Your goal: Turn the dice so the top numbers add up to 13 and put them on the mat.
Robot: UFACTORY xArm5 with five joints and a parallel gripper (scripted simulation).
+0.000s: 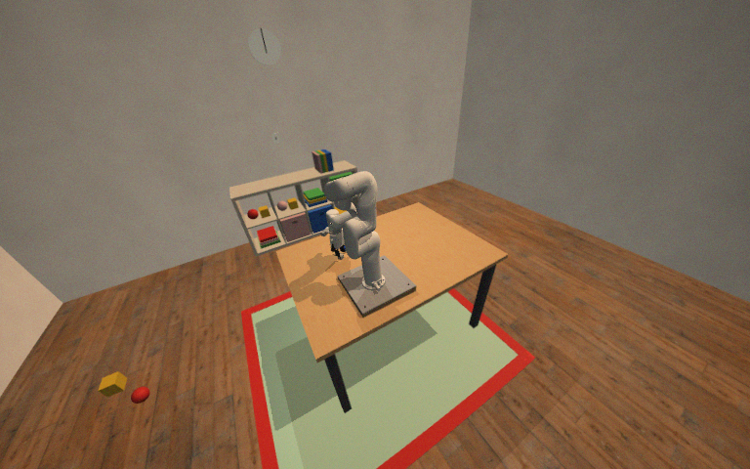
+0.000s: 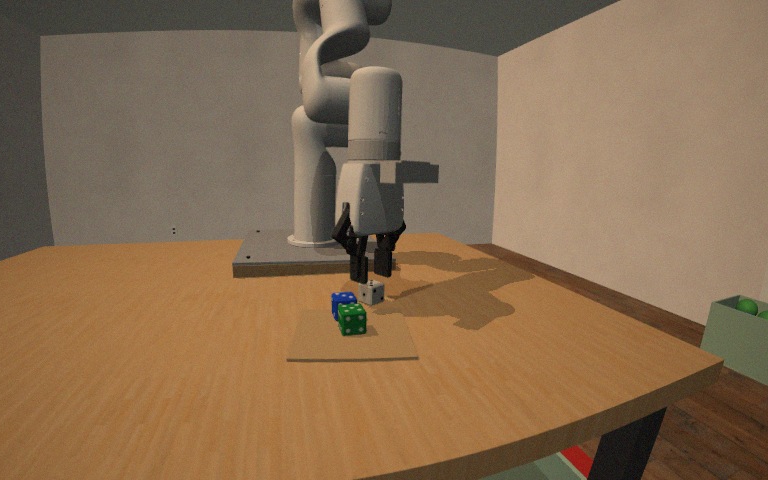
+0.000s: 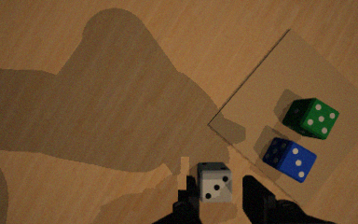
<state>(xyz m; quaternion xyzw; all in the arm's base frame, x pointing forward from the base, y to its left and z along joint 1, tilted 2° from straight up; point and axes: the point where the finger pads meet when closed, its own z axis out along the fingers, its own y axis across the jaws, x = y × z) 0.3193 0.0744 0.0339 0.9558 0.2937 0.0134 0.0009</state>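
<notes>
Now: hand 40 mm above the white die. From my hand the other things lie so: green die: 110 mm ahead, 40 mm to the right, 40 mm below; blue die: 60 mm ahead, 50 mm to the right, 40 mm below; tan mat: 110 mm ahead, 40 mm to the right, 50 mm below.
</notes>
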